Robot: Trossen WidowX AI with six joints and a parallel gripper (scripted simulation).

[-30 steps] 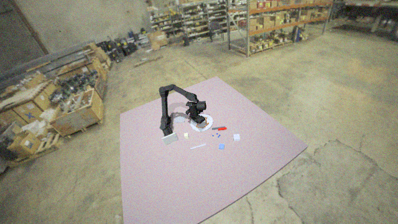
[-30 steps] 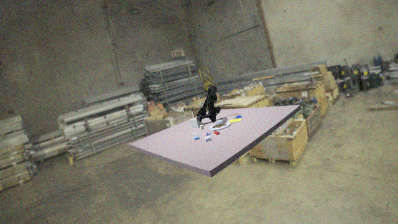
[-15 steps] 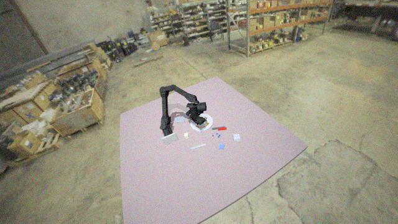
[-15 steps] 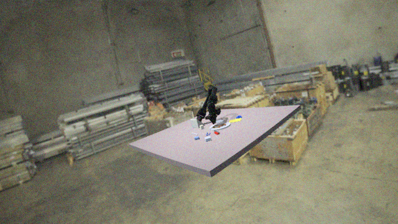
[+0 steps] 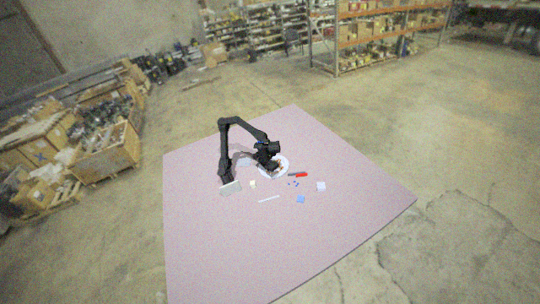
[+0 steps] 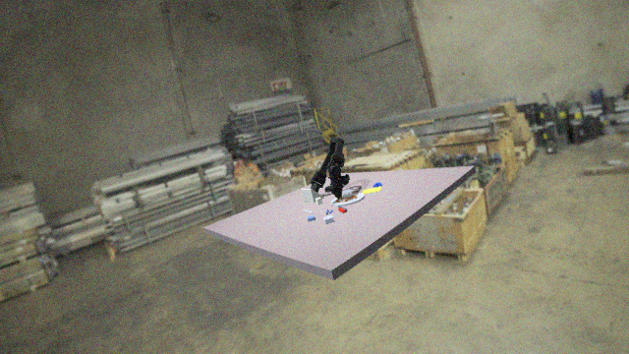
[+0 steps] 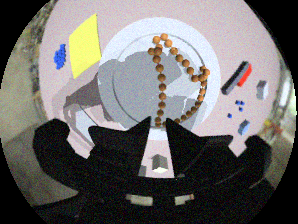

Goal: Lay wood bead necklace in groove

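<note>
Right now my gripper tip is 120 mm past the cream cube and 70 mm to the left of it. Round my gripper tip: white stick: 200 mm to the right, 60 mm behind, 10 mm below; red-handled tool: 160 mm ahead, 120 mm to the right, 10 mm below; grey plate: 160 mm to the left, 120 mm behind, 10 mm below.
</note>
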